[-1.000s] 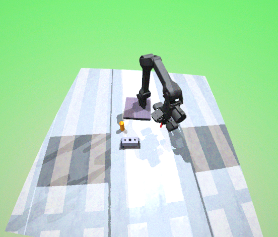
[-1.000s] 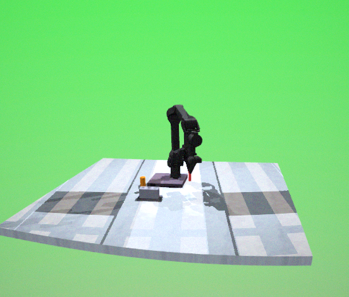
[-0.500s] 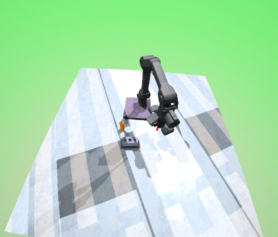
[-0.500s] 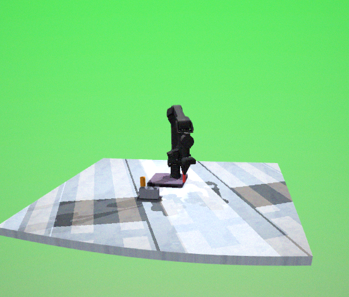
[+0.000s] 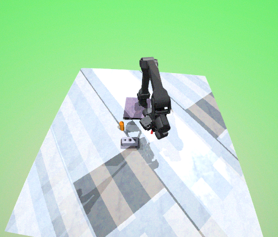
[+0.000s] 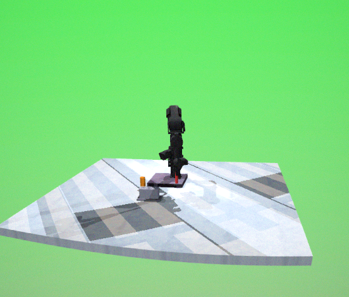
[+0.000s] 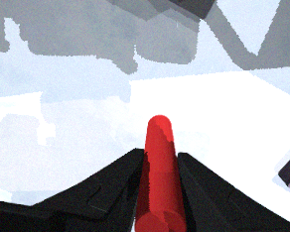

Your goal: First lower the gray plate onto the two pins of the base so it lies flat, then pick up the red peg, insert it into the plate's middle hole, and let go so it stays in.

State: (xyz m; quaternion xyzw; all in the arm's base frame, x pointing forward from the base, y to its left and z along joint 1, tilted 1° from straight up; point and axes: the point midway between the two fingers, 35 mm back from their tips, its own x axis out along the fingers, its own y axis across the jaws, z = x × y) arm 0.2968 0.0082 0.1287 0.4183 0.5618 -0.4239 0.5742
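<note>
The gray plate is 20 mm ahead of my gripper tip, 140 mm to the right of it and 70 mm below it. Also, from my gripper tip: orange cylinder 90 mm behind, 180 mm to the right, 80 mm below; then base 20 mm ahead, 140 mm to the right, 110 mm below; then red peg right at my gripper tip.
</note>
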